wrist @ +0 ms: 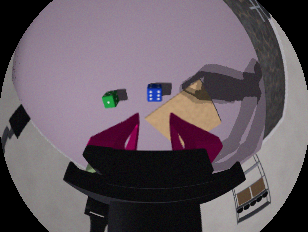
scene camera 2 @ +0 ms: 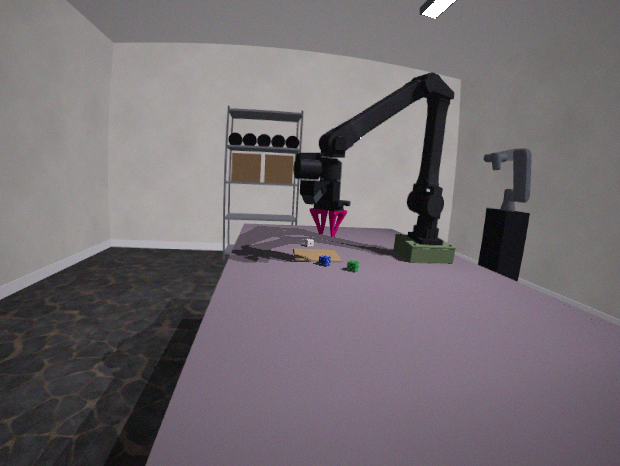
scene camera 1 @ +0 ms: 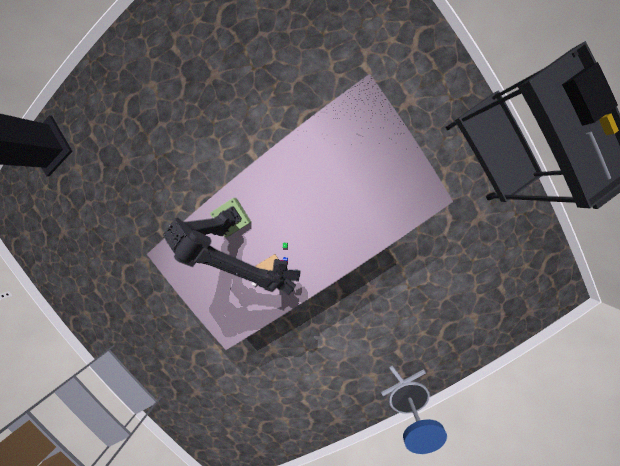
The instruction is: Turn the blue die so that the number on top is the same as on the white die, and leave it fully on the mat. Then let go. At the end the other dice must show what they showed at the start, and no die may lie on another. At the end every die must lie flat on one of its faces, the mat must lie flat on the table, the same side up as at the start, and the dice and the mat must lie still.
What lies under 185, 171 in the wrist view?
My gripper.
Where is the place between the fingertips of my gripper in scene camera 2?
At 326, 235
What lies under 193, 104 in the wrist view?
A tan mat.
